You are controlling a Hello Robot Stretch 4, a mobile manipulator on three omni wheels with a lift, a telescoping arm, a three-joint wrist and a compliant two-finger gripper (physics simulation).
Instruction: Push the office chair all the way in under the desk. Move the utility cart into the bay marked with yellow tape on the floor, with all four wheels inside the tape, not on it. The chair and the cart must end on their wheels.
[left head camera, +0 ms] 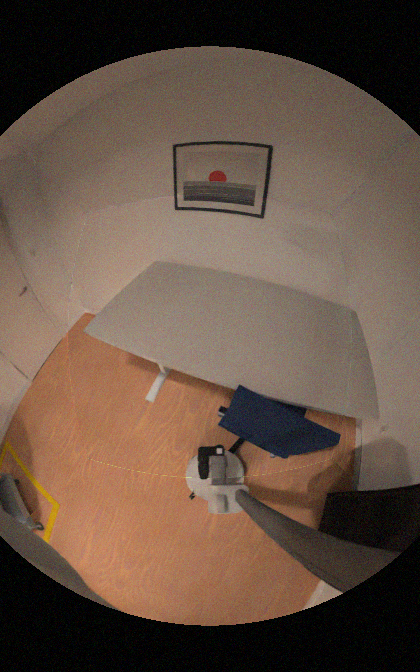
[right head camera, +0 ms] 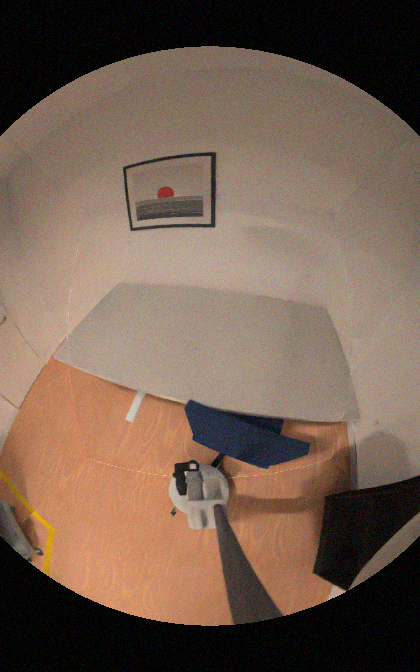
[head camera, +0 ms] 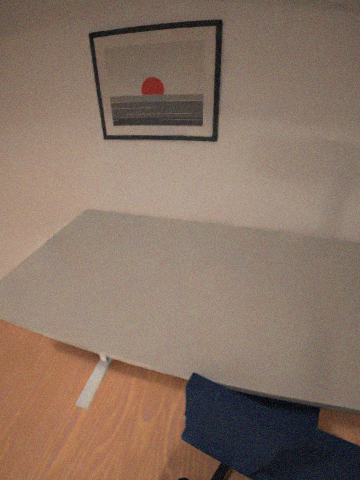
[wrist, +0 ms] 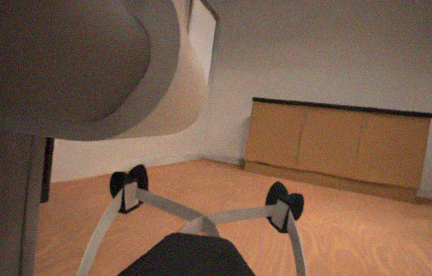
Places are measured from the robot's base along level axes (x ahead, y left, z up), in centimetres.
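Pixels of known places: gripper, fingertip midpoint: point(wrist: 207, 188).
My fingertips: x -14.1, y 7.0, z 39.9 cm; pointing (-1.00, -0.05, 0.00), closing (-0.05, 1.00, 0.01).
Behind a point stands the place of what it marks.
The blue office chair point(head camera: 245, 425) {z 89.9, x 24.7, y -15.1 cm} point(left head camera: 280, 427) point(right head camera: 240, 440) is at the front edge of the grey desk point(head camera: 175, 290) {z 92.3, x 66.7, y -0.7 cm} point(left head camera: 235, 320) point(right head camera: 210, 340), right of its middle. Its backrest stands outside, turned at an angle; part of the seat shows at the desk edge, the rest is hidden. The grey utility cart point(left head camera: 16, 502) point(right head camera: 15, 532) is cut off at the far left. One visible wheel is inside the corner of the yellow tape point(left head camera: 52, 522) point(right head camera: 49, 550); I cannot tell about all four. My gripper point(wrist: 207, 188) {z 39.9, x -14.1, y 7.0 cm} is open and empty in the wrist view, with no chair between its fingers.
My base and wrist stand in front of the chair. A pale desk foot point(head camera: 92, 385) point(left head camera: 158, 386) point(right head camera: 135, 407) reaches onto the floor left of it. A dark brown object point(left head camera: 370, 520) point(right head camera: 360, 530) is at the right. A wooden cabinet point(wrist: 325, 140) {z 48.4, x -275.6, y 112.9 cm} stands by the wall in the wrist view.
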